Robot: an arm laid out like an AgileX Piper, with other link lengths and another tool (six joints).
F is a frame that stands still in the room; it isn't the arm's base.
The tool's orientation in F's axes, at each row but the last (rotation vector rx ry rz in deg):
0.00 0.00 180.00
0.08 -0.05 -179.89
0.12 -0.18 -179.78
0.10 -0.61 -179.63
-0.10 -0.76 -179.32
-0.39 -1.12 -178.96
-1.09 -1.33 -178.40
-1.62 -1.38 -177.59
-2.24 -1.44 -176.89
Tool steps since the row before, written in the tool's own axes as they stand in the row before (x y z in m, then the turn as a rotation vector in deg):
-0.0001 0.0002 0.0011 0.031 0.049 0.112
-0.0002 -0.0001 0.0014 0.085 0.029 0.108
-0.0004 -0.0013 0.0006 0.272 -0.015 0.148
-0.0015 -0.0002 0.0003 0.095 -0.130 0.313
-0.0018 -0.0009 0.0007 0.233 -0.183 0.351
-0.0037 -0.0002 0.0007 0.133 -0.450 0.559
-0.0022 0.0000 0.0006 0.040 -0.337 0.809
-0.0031 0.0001 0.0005 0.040 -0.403 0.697
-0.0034 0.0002 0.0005 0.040 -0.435 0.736
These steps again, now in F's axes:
0.0001 -0.0002 0.0011 -0.031 -0.049 0.112
0.0002 0.0001 0.0014 -0.085 -0.029 0.108
0.0004 0.0013 0.0006 -0.272 0.014 0.148
0.0015 0.0002 0.0003 -0.096 0.132 0.312
0.0018 0.0009 0.0007 -0.235 0.183 0.350
0.0037 0.0003 0.0007 -0.139 0.455 0.554
0.0022 0.0001 0.0006 -0.040 0.348 0.804
0.0031 0.0000 0.0004 -0.044 0.412 0.691
0.0034 0.0000 0.0004 -0.045 0.445 0.730

